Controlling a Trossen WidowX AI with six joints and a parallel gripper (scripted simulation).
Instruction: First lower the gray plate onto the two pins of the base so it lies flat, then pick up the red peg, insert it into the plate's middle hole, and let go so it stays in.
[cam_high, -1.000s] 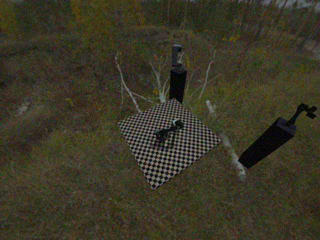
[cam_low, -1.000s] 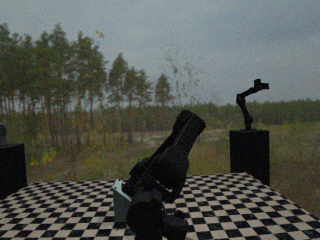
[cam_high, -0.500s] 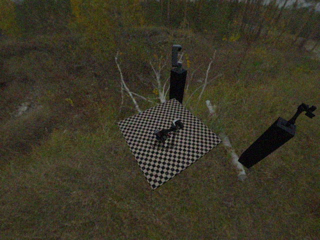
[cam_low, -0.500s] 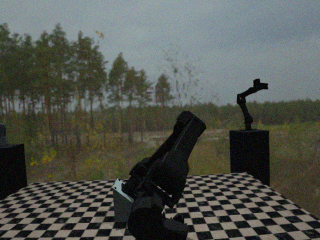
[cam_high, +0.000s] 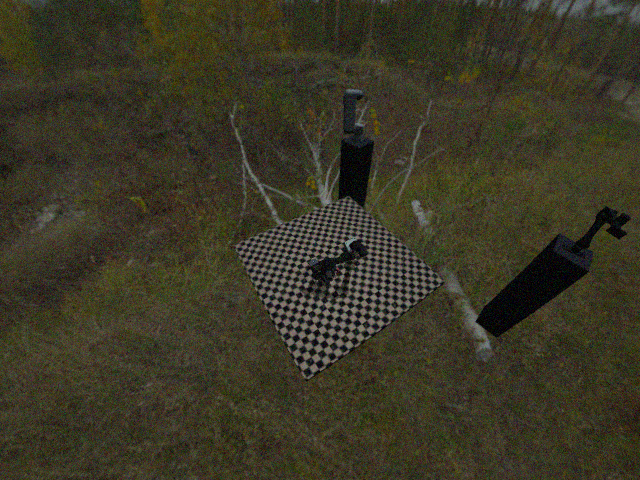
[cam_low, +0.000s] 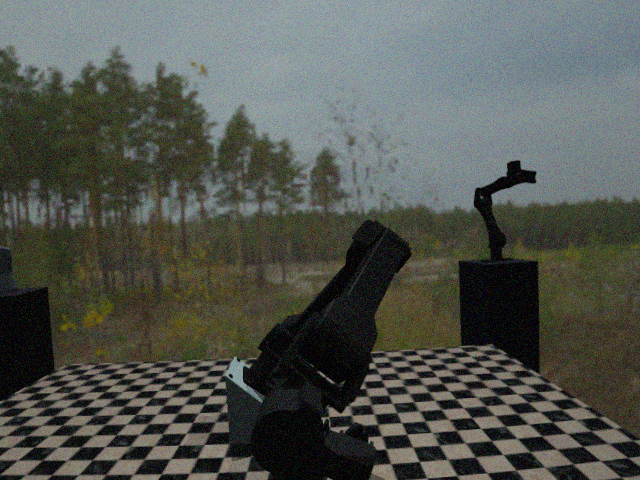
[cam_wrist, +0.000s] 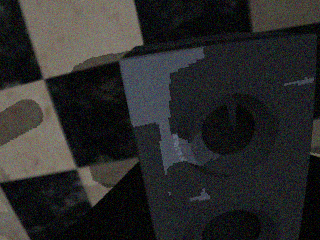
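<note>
My gripper tip is 40 mm past the gray base, 150 mm to the left of it and 10 mm above it. From my gripper tip the other things lie so: gray plate 30 mm above; red peg 100 mm behind, 40 mm to the left, 20 mm above.
</note>
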